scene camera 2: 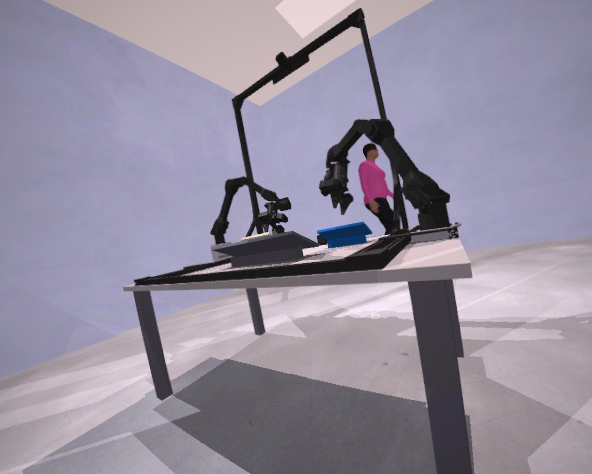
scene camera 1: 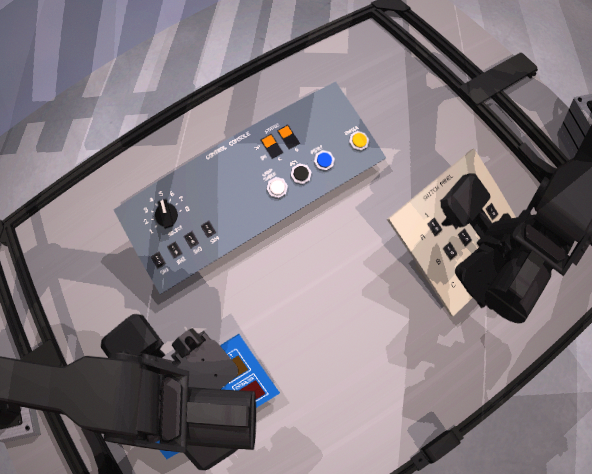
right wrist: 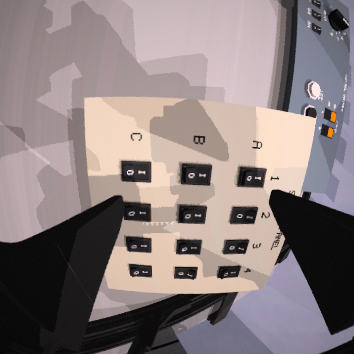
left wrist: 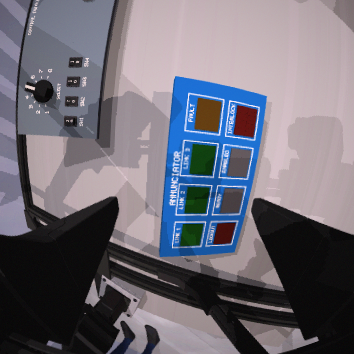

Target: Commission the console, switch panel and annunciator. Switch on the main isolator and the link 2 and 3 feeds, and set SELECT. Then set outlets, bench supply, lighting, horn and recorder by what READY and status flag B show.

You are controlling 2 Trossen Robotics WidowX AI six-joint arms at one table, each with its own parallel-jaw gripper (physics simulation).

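Frame: origin at the left arm's base, x ahead, y down, z left, level; centimetres.
Where they show: left gripper, fingertip midpoint: (scene camera 2: 338,211) (left wrist: 185,204); right gripper, fingertip midpoint: (scene camera 1: 462,247) (right wrist: 197,199); left arm's base, link origin: (scene camera 2: 435,227) (scene camera 1: 5,409) (left wrist: 116,298); right arm's base, link origin: (scene camera 2: 220,244).
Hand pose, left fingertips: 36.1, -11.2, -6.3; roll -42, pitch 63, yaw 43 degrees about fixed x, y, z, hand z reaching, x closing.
Each offset is from my left fingertips to the centre of the thing, as dx, dy, dz. "*": to the spot under its first point.
The grey control console @[* +13.5, +7.5, +28.1] (scene camera 1: 235,190) (scene camera 2: 272,245) has its SELECT knob @[+2.5, +5.6, +27.2] (scene camera 1: 166,214) (left wrist: 42,91) pointing near 5. Status flags (scene camera 1: 268,141) (scene camera 1: 285,132) show orange in their upper halves. The blue annunciator @[-0.5, +10.6, +0.4] (scene camera 1: 270,387) (scene camera 2: 345,232) (left wrist: 182,87) has dark green LINK windows, grey READY @[* -1.8, +9.2, -3.7] (left wrist: 230,201) and ENABLED windows, and dark amber and red others; none looks brightly lit. My left gripper (scene camera 2: 342,207) (left wrist: 185,204) is open and empty above it. The cream switch panel @[+42.2, +9.5, +11.1] (scene camera 1: 407,220) (right wrist: 107,125) carries rows of rocker switches; their tilts are hard to read. My right gripper (right wrist: 197,199) is open and empty above it.
White @[+19.6, +8.0, +26.6] (scene camera 1: 277,187), black @[+23.7, +8.0, +27.6] (scene camera 1: 300,173), blue @[+27.8, +8.0, +28.6] (scene camera 1: 324,160) and yellow @[+34.2, +8.0, +30.2] (scene camera 1: 359,140) buttons sit on the console. Small rockers SW1 @[-0.8, +8.5, +21.7] (scene camera 1: 158,260) to SW4 @[+7.9, +8.5, +23.9] (scene camera 1: 208,229) are near its lower left edge. A black frame (scene camera 1: 200,112) borders the table. A person in pink (scene camera 2: 372,182) stands behind.
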